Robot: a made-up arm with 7 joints.
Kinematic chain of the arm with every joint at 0, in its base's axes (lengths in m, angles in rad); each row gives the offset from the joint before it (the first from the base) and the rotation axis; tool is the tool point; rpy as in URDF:
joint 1: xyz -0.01 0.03 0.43 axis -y
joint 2: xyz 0.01 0.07 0 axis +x
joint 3: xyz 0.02 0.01 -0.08 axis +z
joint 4: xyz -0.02 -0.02 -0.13 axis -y
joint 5: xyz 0.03 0 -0.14 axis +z
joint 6: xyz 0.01 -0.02 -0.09 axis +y
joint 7: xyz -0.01 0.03 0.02 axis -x
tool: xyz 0.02 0.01 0 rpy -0.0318 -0.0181 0.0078
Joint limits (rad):
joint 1: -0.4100..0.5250
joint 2: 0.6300..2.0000
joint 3: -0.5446..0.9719
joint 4: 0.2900..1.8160
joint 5: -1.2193..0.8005
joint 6: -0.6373..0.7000
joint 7: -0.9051..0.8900
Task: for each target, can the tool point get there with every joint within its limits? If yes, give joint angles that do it. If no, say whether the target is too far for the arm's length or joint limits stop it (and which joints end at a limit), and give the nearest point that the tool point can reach.
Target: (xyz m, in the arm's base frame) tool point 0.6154 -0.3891 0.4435
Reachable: no: too far | nearest point 0.2407 0.0775 0.3613 | short by 0.604 m
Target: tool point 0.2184 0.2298 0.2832
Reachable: yes | joints 0.0214 0.9921 -0.1641 1.3630 -0.9197 0.5508 -0.4197
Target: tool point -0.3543 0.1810 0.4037
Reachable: no: joint limits stop it (at a limit: joint 1, joint 3, joint 4, joint 5, joint 7) | nearest point 0.0018 0.1958 0.6416 | short by 0.429 m
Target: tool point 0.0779 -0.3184 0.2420
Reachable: no: joint limits stop it (at a limit: joint 2, joint 3, joint 4, joint 5, joint 6) | nearest point 0.0826 0.0618 0.2320 | short by 0.380 m
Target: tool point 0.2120 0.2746 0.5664
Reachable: yes | joints -0.0134 1.8684 0.3959 1.3357 -0.2171 0.0563 0.6420
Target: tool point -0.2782 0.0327 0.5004
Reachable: no: joint limits stop it (at a limit: joint 1, joint 2, joint 3, joint 4, joint 6, joint 7) | nearest point -0.0077 0.1341 0.6597 | short by 0.330 m
